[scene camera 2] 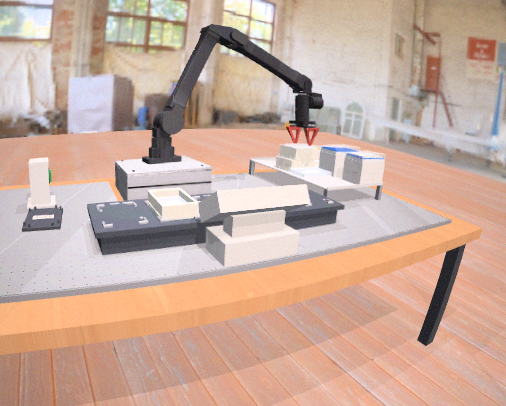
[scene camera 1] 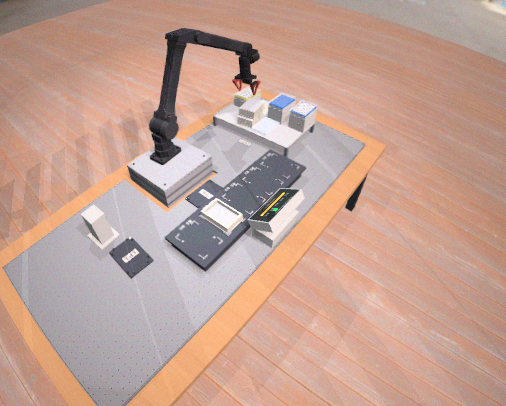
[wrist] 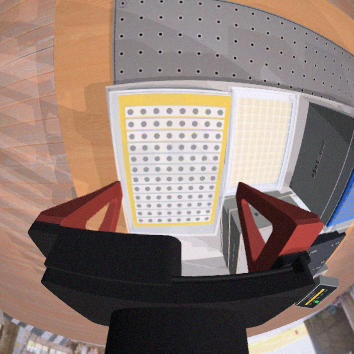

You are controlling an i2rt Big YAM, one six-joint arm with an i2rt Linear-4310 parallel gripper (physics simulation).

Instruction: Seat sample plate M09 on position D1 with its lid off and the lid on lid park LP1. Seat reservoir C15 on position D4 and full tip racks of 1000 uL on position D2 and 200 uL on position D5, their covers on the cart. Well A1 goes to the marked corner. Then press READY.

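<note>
My gripper (scene camera 1: pixel 247 92) (scene camera 2: pixel 303 143) (wrist: pixel 178 187) is open and empty, pointing down above the rear of the cart (scene camera 1: pixel 294 139) (scene camera 2: pixel 345 184). Between and beyond its fingertips in the wrist view is a yellow-edged tip rack (scene camera 1: pixel 242 101) (wrist: pixel 175 162). A cream gridded item (wrist: pixel 262 140) lies beside it. Light plates or boxes (scene camera 1: pixel 251 111) (scene camera 2: pixel 296 156) are stacked nearby. A solid-blue-topped rack (scene camera 1: pixel 282 101) (scene camera 2: pixel 337 149) and a blue-edged rack with a white top (scene camera 1: pixel 303 108) (scene camera 2: pixel 365 167) stand on the cart. An open cream tray (scene camera 1: pixel 221 216) (scene camera 2: pixel 175 202) sits on the dark deck (scene camera 1: pixel 192 245) (scene camera 2: pixel 150 235); its position label is unreadable.
The LP1 pad (scene camera 1: pixel 131 257) (scene camera 2: pixel 44 218) lies beside a tall light block (scene camera 1: pixel 98 225) (scene camera 2: pixel 39 181). A tilted console (scene camera 1: pixel 276 207) (scene camera 2: pixel 260 197) with a yellow bar and green mark stands at the deck's front side. The arm's grey base box (scene camera 1: pixel 172 175) (scene camera 2: pixel 160 172) stands behind the deck.
</note>
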